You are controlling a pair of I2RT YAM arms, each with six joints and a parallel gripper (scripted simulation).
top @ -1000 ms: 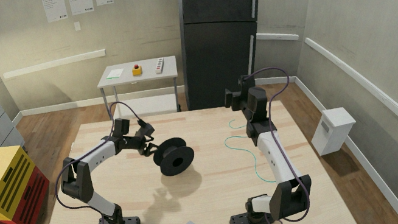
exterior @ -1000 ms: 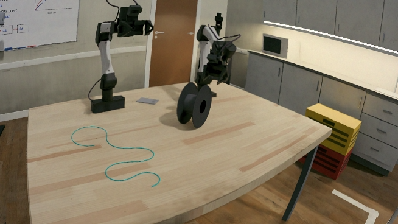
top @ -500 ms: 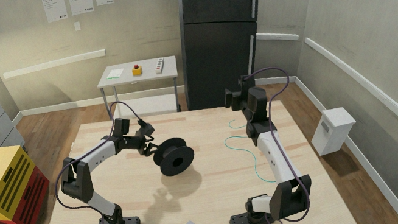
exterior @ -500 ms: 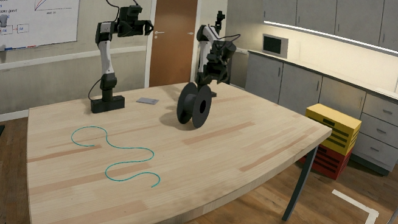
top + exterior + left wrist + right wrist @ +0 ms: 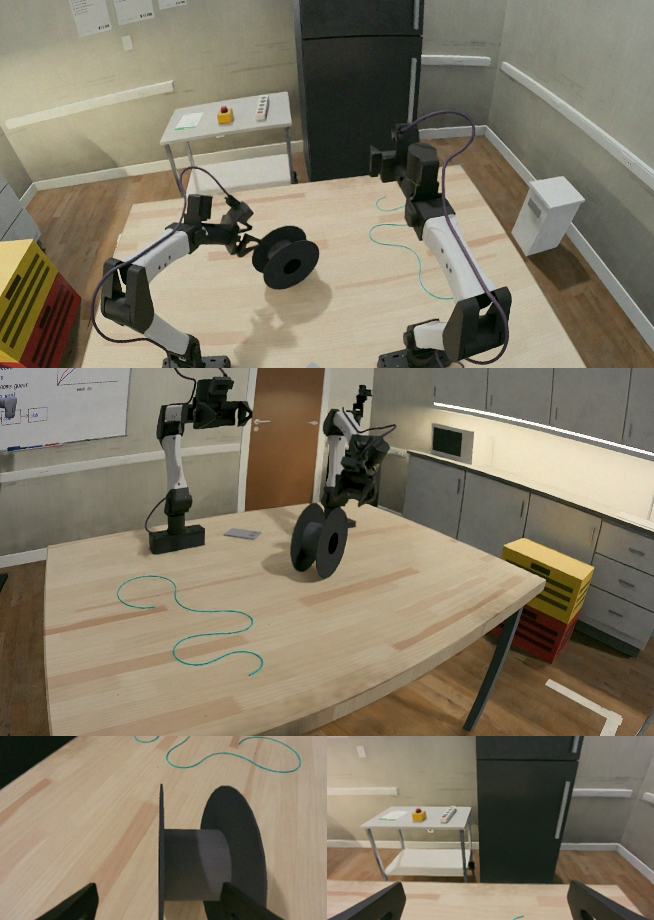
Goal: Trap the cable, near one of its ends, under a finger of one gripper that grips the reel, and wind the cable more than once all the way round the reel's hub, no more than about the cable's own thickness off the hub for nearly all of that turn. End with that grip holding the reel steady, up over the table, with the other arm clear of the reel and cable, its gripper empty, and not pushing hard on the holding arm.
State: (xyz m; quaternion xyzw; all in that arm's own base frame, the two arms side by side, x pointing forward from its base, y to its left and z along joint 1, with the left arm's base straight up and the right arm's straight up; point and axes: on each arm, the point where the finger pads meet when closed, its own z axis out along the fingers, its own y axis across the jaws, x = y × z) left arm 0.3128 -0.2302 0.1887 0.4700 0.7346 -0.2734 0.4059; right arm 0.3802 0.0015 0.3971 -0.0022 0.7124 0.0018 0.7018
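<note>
Now: left hand 70 mm to the left of the black reel and 100 mm above it. Also, from my left hand: flat grey plate (370 mm behind, 150 mm to the right, 200 mm below).
</note>
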